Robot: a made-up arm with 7 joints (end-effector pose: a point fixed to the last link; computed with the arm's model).
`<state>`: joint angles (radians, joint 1 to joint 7).
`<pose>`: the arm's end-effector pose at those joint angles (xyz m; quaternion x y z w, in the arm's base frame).
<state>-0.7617 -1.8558 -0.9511 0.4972 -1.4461 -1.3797 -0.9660</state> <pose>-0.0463 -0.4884 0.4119 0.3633 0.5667 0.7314 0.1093</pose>
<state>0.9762 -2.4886 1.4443 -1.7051 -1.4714 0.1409 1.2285</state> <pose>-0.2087 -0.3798 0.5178 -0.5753 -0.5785 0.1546 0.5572</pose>
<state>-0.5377 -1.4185 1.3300 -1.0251 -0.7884 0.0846 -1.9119</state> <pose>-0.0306 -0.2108 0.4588 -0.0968 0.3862 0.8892 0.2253</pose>
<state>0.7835 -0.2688 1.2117 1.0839 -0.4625 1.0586 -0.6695</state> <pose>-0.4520 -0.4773 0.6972 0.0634 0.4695 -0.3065 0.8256</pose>
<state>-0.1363 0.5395 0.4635 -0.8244 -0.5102 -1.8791 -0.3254</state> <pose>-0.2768 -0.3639 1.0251 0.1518 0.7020 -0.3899 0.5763</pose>
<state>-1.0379 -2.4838 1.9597 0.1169 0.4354 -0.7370 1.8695</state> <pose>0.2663 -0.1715 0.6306 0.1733 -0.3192 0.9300 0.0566</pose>
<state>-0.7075 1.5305 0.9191 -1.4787 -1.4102 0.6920 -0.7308</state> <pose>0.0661 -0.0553 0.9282 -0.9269 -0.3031 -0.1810 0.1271</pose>
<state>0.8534 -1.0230 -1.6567 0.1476 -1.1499 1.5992 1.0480</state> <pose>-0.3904 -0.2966 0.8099 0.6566 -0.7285 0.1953 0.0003</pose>
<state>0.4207 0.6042 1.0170 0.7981 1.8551 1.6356 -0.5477</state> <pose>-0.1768 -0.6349 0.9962 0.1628 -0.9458 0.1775 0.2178</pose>
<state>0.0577 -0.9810 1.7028 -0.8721 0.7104 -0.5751 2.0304</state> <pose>-0.1563 -0.4376 0.4784 0.5768 0.4386 0.5868 0.3613</pose>
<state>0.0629 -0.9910 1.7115 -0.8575 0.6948 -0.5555 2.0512</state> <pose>-0.1564 -0.4395 0.4783 0.5805 0.4344 0.5793 0.3726</pose>
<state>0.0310 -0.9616 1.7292 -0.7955 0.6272 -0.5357 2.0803</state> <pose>-0.1569 -0.4408 0.4780 0.5967 0.4340 0.5684 0.3641</pose>
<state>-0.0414 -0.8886 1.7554 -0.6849 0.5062 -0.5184 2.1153</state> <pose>-0.1570 -0.4418 0.4790 0.6226 0.4396 0.5541 0.3349</pose>
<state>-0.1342 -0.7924 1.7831 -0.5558 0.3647 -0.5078 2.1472</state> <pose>-0.1554 -0.4429 0.4834 0.6475 0.4503 0.5384 0.2968</pose>
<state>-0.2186 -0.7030 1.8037 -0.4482 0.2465 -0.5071 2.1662</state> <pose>-0.1522 -0.4440 0.4898 0.6640 0.4624 0.5257 0.2627</pose>
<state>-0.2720 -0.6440 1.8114 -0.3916 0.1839 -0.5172 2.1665</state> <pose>-0.1498 -0.4442 0.4950 0.6714 0.4715 0.5197 0.2386</pose>
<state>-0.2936 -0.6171 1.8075 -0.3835 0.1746 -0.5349 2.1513</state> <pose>-0.1498 -0.4435 0.4974 0.6729 0.4764 0.5201 0.2231</pose>
